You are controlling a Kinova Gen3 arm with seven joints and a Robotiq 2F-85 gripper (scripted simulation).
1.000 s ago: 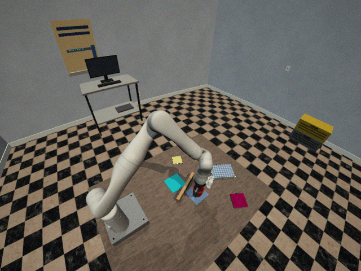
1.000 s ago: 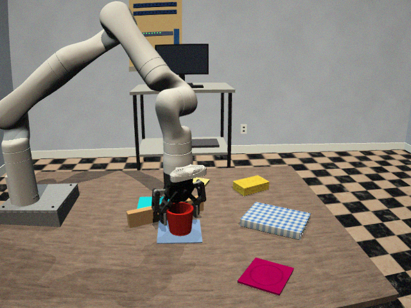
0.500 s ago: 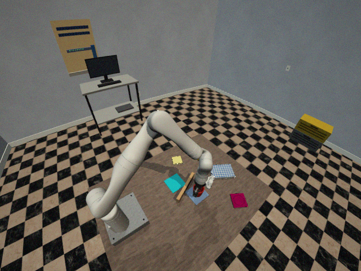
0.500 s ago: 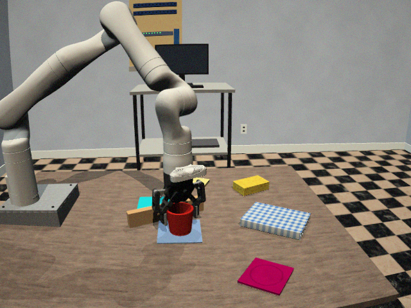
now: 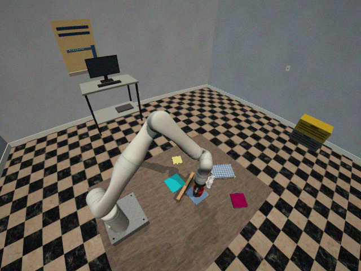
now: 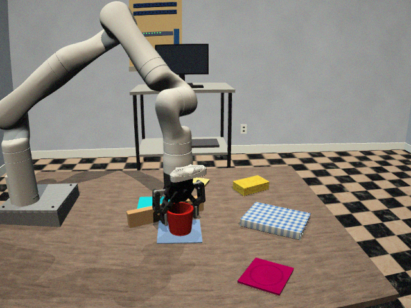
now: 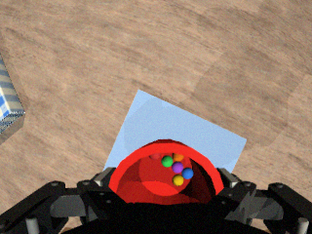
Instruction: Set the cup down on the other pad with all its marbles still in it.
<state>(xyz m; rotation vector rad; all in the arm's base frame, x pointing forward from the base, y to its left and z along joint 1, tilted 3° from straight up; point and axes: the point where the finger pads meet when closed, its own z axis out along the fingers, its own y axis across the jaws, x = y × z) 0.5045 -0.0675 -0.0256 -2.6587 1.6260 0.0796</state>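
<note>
Right now the red cup is 20 mm below my hand. Round my hand: tan wooden rail 80 mm to the left, 40 mm behind, 30 mm below; yellow block 270 mm to the left, 240 mm ahead, 30 mm below.
</note>
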